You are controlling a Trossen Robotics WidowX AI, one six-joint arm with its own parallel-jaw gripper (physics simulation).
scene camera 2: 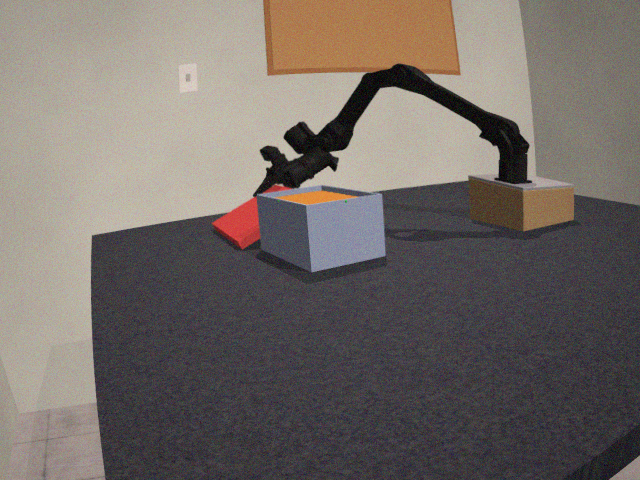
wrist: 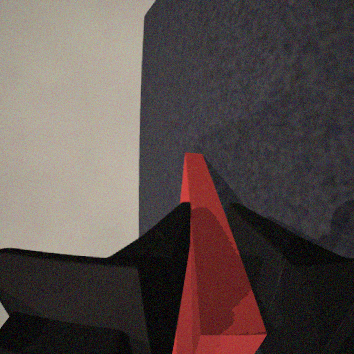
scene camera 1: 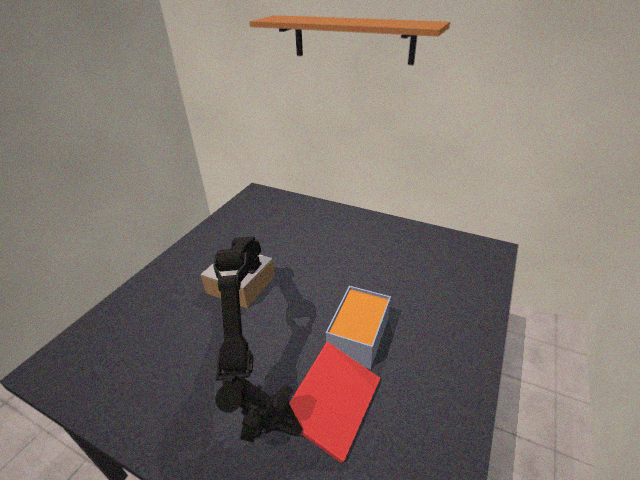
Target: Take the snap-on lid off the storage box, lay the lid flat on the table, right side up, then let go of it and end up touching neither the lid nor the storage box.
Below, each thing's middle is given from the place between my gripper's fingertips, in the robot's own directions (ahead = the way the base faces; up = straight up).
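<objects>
My gripper is now 1 cm above the red lid (scene camera 1: 330, 403), 4 cm short of it and 12 cm to the right of it.
</objects>
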